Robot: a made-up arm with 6 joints.
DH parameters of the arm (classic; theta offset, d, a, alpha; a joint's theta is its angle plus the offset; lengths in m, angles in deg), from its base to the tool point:
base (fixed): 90 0.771 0.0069 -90
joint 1: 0 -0.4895 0.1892 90
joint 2: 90 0.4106 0.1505 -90
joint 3: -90 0.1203 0.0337 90
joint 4: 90 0.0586 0.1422 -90
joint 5: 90 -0.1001 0.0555 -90
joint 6: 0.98 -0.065 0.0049 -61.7
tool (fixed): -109.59 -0.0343 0 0
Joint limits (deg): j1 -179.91..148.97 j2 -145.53..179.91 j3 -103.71..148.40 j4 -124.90..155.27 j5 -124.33..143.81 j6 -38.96..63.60
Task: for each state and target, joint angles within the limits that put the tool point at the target. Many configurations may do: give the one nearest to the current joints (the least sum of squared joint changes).
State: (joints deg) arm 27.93 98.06 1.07 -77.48 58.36 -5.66
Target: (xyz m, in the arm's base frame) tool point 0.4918 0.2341 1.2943
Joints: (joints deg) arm 25.97 77.61 6.04 -91.08 59.96 -4.51
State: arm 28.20 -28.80 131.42 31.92 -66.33 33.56
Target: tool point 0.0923 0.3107 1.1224
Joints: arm 41.73 -32.74 136.38 21.68 -61.38 33.56
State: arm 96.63 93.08 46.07 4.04 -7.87 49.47
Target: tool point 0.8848 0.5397 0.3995
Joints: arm 100.98 133.92 29.19 -17.72 -30.40 54.97
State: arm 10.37 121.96 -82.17 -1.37 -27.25 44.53
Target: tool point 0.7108 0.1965 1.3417
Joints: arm -26.29 126.95 -81.56 -22.44 -21.31 44.92
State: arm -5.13 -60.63 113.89 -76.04 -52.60 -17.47
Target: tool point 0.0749 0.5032 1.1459
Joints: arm 12.48 -50.98 96.74 -57.47 -55.67 -11.42
